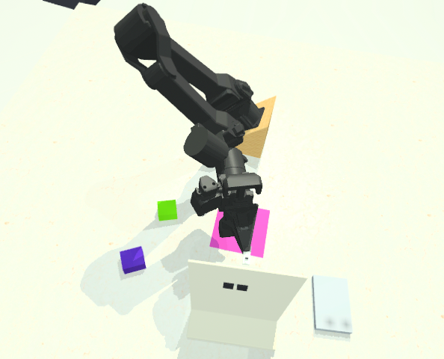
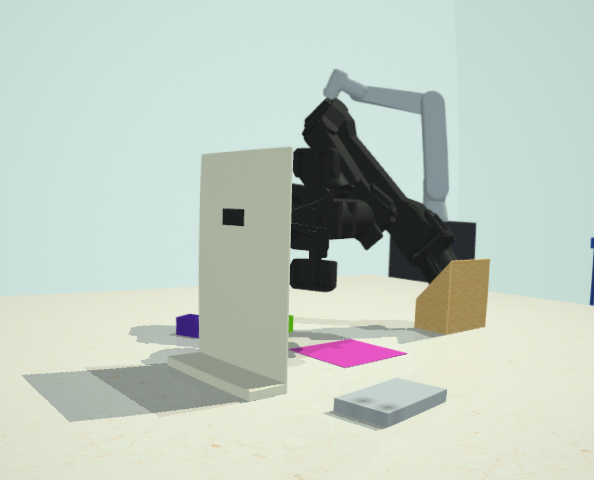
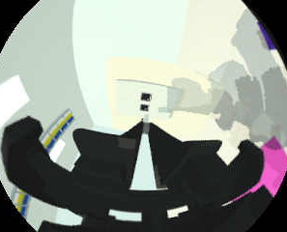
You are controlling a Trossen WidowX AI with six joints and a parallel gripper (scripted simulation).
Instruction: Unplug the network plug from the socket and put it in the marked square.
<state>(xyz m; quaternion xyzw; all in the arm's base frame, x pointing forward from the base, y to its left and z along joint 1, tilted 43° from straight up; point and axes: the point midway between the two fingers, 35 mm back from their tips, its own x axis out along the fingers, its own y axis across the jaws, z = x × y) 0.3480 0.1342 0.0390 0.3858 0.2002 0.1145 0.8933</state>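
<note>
Right now my gripper tip is 6 cm short of the upright panel, 1 cm to the right of it and 7 cm above it. From my gripper tip the other things lie so: pale grey slab 3 cm behind, 19 cm to the left, 18 cm below; then green cube 11 cm behind, 20 cm to the right, 17 cm below; then purple cube 2 cm ahead, 22 cm to the right, 17 cm below.
</note>
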